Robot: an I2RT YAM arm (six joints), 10 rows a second.
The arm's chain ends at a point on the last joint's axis. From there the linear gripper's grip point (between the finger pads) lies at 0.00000 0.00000 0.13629 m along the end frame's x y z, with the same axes.
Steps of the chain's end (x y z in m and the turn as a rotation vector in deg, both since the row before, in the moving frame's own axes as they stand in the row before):
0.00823, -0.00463, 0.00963, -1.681, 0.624, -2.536
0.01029, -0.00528, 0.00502, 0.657, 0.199, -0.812
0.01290, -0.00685, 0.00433, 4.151, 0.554, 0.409
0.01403, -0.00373, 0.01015, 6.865, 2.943, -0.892
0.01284, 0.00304, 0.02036, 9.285, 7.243, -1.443
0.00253, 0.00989, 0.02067, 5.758, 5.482, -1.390
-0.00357, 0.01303, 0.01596, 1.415, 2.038, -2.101
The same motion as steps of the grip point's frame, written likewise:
0.00980, -0.00067, 0.00956, -1.681, 0.624, -2.536
0.01075, -0.00685, 0.00501, 0.657, 0.199, -0.812
0.01425, -0.01671, 0.00397, 4.151, 0.554, 0.409
0.02088, -0.02007, 0.00899, 6.865, 2.943, -0.892
0.02967, -0.01911, 0.01749, 9.285, 7.243, -1.443
0.01536, -0.00392, 0.01936, 5.758, 5.482, -1.390
0.00121, 0.00958, 0.01583, 1.415, 2.038, -2.101

